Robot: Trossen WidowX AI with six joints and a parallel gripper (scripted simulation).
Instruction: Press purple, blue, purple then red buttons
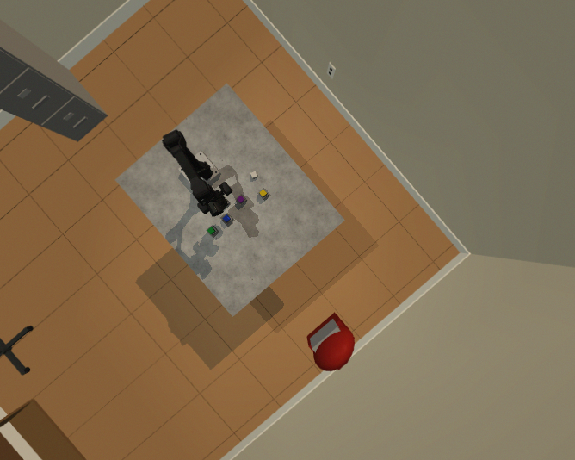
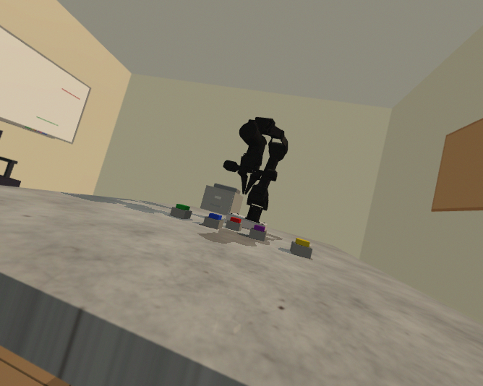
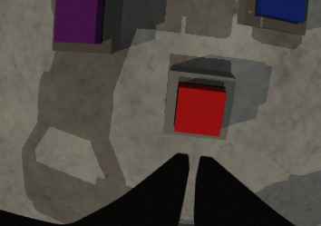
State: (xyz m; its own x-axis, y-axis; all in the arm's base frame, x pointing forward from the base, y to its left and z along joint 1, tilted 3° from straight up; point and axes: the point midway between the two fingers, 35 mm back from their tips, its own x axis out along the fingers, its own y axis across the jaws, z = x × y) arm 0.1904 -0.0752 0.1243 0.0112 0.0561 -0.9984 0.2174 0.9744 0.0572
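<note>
Now: gripper tip 90 mm above the red button, 10 mm to the left of it and 10 mm past it. Also, from my gripper tip: purple button: 90 mm below, 70 mm to the left, 60 mm ahead; then green button: 180 mm to the right, 90 mm below, 40 mm ahead; then blue button: 90 mm below, 70 mm to the right, 70 mm ahead.
</note>
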